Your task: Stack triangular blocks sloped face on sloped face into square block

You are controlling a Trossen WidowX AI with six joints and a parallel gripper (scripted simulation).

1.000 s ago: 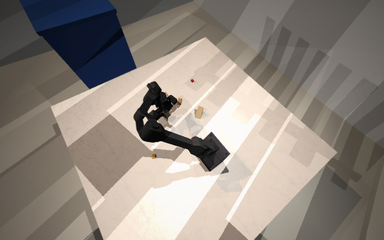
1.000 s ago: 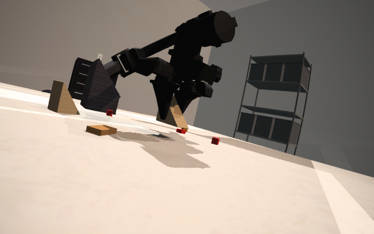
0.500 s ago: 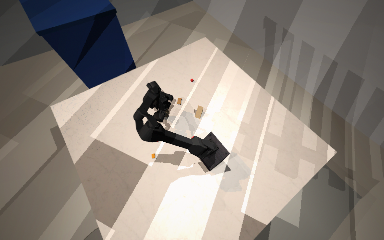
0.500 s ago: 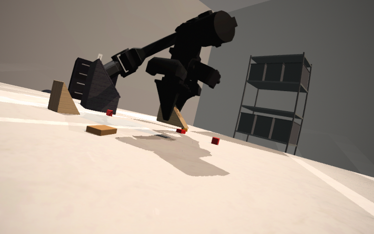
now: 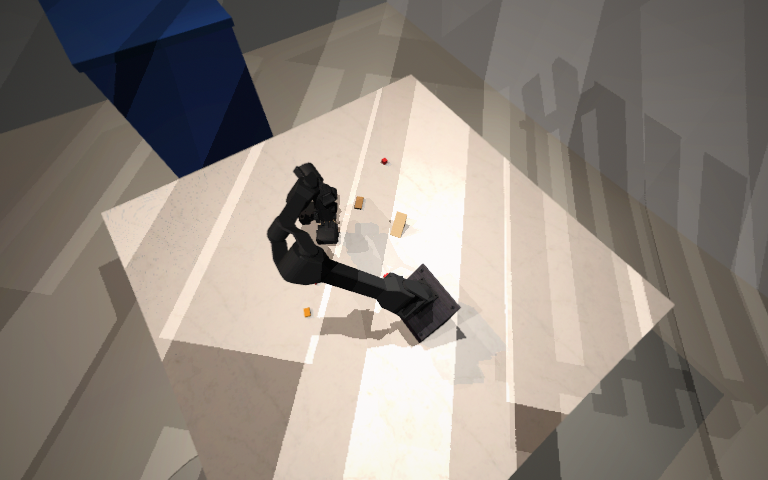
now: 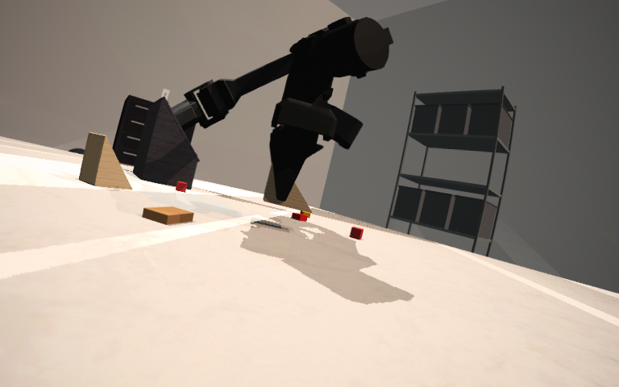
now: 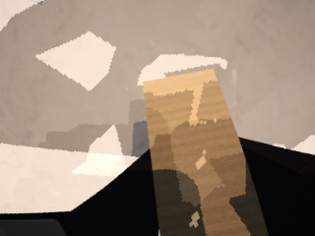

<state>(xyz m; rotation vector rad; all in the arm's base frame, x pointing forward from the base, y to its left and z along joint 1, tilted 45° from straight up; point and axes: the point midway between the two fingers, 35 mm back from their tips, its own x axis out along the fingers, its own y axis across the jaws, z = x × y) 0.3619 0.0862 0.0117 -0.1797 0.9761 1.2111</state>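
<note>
Now: gripper tip 40 mm short of the orange-brown slab, 140 mm to the left of it and 30 mm above it. The rest, counted from my gripper tip: orange piece (180 mm behind, 200 mm to the left, 30 mm below).
</note>
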